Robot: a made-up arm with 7 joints. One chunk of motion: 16 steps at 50 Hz.
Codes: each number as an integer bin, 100 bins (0 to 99) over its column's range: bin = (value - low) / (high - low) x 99, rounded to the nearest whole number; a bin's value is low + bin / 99 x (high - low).
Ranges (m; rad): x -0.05..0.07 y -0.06..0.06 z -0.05..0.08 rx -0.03..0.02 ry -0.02..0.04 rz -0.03..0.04
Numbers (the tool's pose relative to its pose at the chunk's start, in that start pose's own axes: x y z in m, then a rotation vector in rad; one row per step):
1: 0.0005 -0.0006 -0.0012 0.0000 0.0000 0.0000
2: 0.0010 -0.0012 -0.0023 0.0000 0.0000 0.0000
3: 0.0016 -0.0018 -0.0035 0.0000 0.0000 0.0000
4: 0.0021 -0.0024 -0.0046 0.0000 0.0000 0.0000
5: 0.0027 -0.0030 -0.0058 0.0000 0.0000 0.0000
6: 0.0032 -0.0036 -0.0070 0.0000 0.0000 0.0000
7: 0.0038 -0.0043 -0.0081 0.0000 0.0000 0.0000
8: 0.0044 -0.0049 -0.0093 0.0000 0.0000 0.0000
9: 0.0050 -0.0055 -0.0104 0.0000 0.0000 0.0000
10: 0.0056 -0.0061 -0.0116 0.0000 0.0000 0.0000
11: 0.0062 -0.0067 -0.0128 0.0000 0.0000 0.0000
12: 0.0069 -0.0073 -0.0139 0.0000 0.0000 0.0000
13: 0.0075 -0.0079 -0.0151 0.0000 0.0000 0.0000
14: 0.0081 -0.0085 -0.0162 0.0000 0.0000 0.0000
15: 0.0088 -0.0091 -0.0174 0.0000 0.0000 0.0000
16: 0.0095 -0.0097 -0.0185 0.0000 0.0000 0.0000
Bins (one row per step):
1: 42 49 37 59 33 42
2: 42 49 36 59 33 42
3: 43 48 35 59 33 42
4: 43 48 35 59 33 42
5: 43 47 34 59 33 42
6: 44 47 33 59 33 42
7: 44 46 32 59 33 42
8: 45 45 31 59 33 42
9: 45 45 30 59 33 42
10: 46 44 29 59 33 42
11: 46 44 28 59 33 42
12: 47 43 27 59 33 42
13: 47 43 27 59 33 42
14: 48 42 26 59 33 42
15: 49 42 25 59 33 42
16: 49 41 24 59 33 42

